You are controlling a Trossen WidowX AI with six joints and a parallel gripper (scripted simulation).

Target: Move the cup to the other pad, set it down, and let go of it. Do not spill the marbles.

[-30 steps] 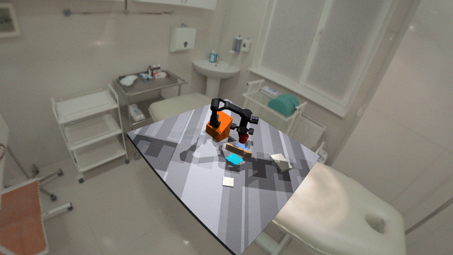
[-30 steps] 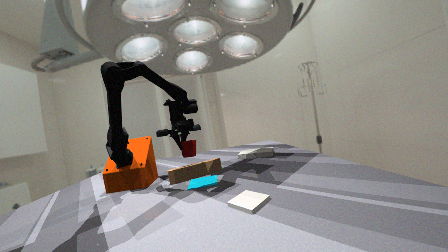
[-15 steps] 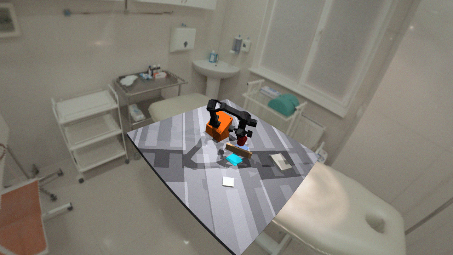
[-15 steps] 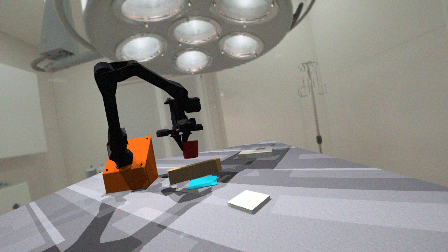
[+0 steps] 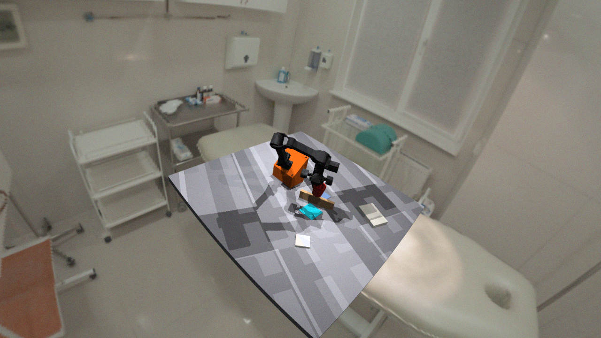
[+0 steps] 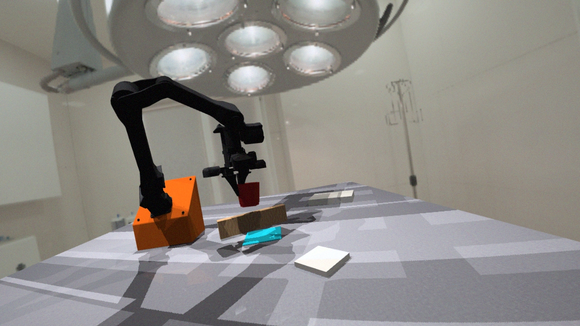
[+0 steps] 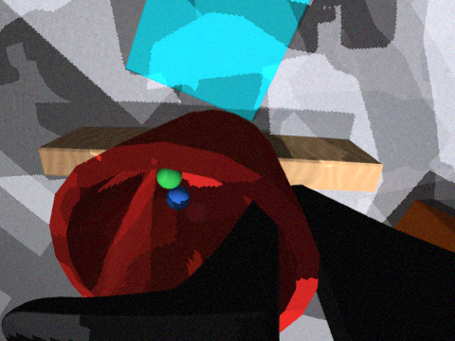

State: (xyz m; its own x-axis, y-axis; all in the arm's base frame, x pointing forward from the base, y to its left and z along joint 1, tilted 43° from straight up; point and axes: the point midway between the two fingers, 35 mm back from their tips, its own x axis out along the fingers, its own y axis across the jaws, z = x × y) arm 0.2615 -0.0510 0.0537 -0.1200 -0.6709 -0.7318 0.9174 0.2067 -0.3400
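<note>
My gripper tip is 4 cm short of the blue marble, 3 cm to the right of it and 3 cm above it. Round my gripper tip: wooden bar: 10 cm below, 3 cm to the left, 3 cm ahead; dark red cup: 3 cm ahead, 1 cm to the left; green marble: 4 cm ahead, 3 cm below, 2 cm to the left.
</note>
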